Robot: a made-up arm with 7 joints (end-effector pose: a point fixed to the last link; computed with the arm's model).
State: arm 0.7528 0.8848 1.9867 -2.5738 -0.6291 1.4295 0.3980
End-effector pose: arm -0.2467 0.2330 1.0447 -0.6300 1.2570 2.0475
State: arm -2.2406 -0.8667 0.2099 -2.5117 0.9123 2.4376 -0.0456
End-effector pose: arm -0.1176 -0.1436 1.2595 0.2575 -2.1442 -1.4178
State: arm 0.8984 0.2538 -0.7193 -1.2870 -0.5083 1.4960 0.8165
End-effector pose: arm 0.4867 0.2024 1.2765 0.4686 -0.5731 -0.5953
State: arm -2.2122 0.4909 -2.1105 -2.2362 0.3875 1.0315 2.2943
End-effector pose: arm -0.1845 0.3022 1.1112 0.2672 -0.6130 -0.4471
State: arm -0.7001 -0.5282 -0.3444 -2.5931 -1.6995 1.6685 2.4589
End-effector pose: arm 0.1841 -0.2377 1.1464 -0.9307 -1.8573 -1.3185
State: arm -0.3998 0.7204 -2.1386 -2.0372 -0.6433 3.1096 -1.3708
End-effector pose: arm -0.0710 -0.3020 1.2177 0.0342 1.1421 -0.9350
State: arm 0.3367 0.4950 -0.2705 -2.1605 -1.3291 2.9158 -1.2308
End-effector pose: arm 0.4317 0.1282 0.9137 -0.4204 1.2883 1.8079
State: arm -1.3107 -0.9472 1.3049 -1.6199 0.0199 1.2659 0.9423
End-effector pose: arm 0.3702 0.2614 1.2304 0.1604 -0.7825 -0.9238
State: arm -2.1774 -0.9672 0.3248 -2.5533 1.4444 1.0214 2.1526
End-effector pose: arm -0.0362 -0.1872 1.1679 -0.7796 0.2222 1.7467
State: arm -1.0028 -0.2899 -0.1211 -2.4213 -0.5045 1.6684 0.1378
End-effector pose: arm 0.1740 -0.3255 1.1163 0.7165 0.1225 -1.4643
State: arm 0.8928 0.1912 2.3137 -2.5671 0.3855 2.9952 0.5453
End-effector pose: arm -0.3062 0.0964 1.0778 0.7986 1.7122 1.6036
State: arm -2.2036 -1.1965 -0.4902 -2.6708 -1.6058 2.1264 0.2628
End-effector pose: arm -0.1510 -0.0256 1.2250 -0.6126 -0.2436 -2.1994
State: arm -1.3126 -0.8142 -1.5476 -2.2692 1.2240 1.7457 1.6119
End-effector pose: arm -0.3812 -0.0285 0.9658 -1.1430 0.6598 0.1776
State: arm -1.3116 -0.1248 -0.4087 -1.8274 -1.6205 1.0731 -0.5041
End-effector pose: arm -0.0644 -0.4129 1.2181 0.2408 1.0228 -2.1041
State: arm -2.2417 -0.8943 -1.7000 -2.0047 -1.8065 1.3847 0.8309
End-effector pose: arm -0.2706 0.4047 1.0311 0.2435 -0.0285 1.8743
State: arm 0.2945 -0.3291 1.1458 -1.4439 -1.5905 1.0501 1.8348
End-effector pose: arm -0.0407 0.4103 1.3672 0.8558 -2.0325 -0.0618
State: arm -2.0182 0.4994 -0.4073 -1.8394 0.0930 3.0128 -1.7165
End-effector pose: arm -0.3559 -0.3332 1.0179 0.3919 0.1218 -1.0087
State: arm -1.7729 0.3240 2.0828 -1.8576 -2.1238 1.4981 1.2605
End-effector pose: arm 0.3804 0.0732 1.2291 -0.3718 -1.3294 -0.0708
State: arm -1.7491 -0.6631 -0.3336 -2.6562 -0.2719 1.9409 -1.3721
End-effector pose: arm -0.1508 -0.2072 1.1661 1.1131 -0.1196 -0.7058
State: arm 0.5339 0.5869 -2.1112 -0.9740 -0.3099 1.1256 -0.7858
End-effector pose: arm 0.2912 -0.1377 1.4273 0.1773 0.0326 -1.2321
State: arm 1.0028 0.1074 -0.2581 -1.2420 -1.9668 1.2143 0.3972
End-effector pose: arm 0.3318 0.3788 1.3199 -0.5704 -0.9678 -0.0350
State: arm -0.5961 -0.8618 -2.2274 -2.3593 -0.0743 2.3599 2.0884
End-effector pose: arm -0.3719 -0.0820 0.8273 -0.0250 0.4117 1.0336
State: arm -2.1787 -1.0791 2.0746 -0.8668 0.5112 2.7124 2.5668
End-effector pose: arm 0.4524 0.2435 1.1178 2.0886 -1.4900 -1.5803
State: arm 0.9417 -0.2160 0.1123 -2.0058 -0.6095 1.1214 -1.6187
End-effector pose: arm 0.1964 0.3740 1.2131 -0.3692 1.9176 1.3300
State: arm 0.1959 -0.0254 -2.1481 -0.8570 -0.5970 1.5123 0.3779
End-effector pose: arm -0.0834 -0.2556 1.4707 -0.4406 -1.2518 -2.0783
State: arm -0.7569 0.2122 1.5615 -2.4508 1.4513 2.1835 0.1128
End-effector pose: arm 0.3107 0.1910 0.9712 1.8468 0.8171 -0.9888
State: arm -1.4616 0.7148 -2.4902 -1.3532 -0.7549 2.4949 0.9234
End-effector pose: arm -0.2397 -0.1364 1.4350 2.4292 -0.3845 1.9526
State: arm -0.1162 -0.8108 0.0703 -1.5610 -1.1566 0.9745 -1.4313
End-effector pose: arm 0.0804 0.0451 1.4647 0.1031 0.6519 -0.0092
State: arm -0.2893 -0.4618 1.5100 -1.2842 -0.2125 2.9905 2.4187
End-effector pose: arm -0.0325 0.3555 1.3609 2.8037 -0.0330 -0.3712
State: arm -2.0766 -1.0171 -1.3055 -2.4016 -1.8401 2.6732 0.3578
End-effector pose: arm -0.2859 0.1295 1.1288 -0.6663 -0.7679 -2.2140
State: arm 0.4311 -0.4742 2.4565 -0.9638 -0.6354 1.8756 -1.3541
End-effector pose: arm -0.4446 0.0091 1.2759 0.9552 0.3274 -2.3659
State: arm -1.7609 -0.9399 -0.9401 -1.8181 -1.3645 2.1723 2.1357
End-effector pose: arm -0.3064 0.1144 1.3474 1.5185 1.6311 0.7946
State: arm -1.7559 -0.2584 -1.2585 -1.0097 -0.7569 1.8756 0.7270
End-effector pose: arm -0.3088 0.0582 1.4715 1.5979 1.1529 2.0303
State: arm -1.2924 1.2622 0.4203 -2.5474 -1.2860 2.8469 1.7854
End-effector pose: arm 0.2478 -0.1372 0.6725 1.2060 0.0328 -1.8129
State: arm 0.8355 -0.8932 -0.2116 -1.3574 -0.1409 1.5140 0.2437
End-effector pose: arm 0.0456 -0.0618 1.5117 1.4936 -0.5497 0.5483
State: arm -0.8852 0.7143 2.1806 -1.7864 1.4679 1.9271 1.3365
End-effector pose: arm 0.3055 0.2385 1.2204 1.3252 1.9694 -1.3376
